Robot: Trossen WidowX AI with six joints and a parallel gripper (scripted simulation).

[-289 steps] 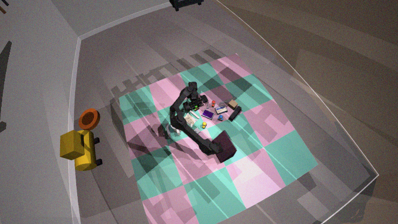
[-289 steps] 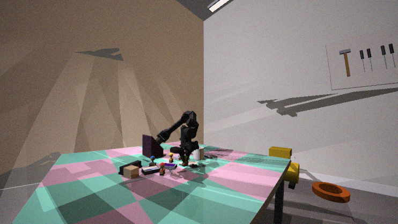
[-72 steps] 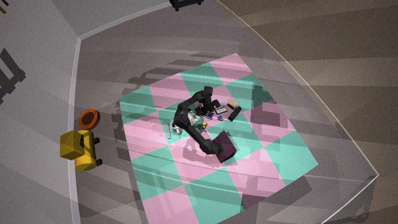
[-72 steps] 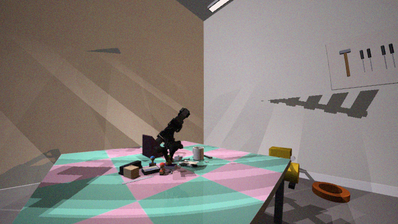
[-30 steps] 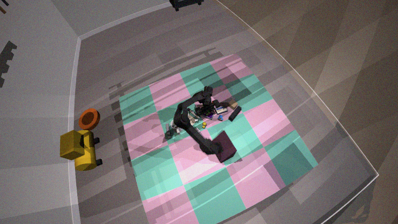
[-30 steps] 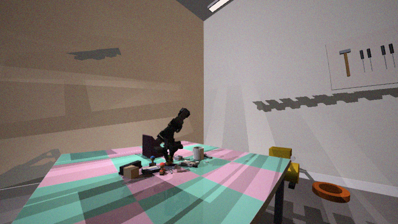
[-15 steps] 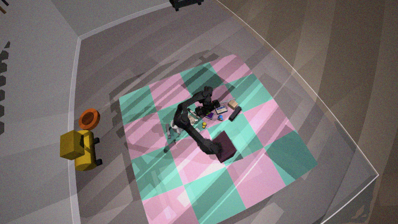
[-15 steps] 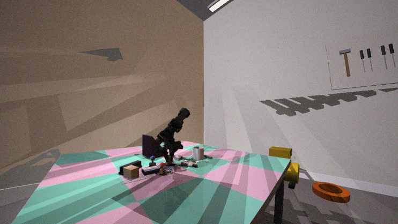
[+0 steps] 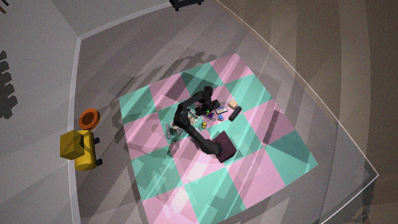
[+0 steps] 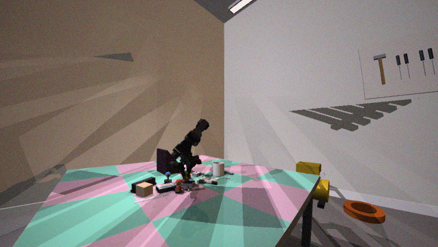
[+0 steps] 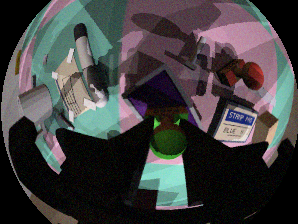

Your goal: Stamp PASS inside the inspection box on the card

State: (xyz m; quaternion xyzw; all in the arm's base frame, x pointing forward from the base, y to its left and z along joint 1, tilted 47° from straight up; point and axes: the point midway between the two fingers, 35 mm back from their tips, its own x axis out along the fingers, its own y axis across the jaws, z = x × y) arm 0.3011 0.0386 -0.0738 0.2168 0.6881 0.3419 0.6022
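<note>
Right now the ink pad is 3 cm below my gripper tip. From my gripper tip the other things lie so: yellow stamp 9 cm behind, 6 cm to the left, 2 cm below; green-knobbed stamp right at my gripper tip; red-knobbed stamp 7 cm ahead, 7 cm to the right, 2 cm below.
</note>
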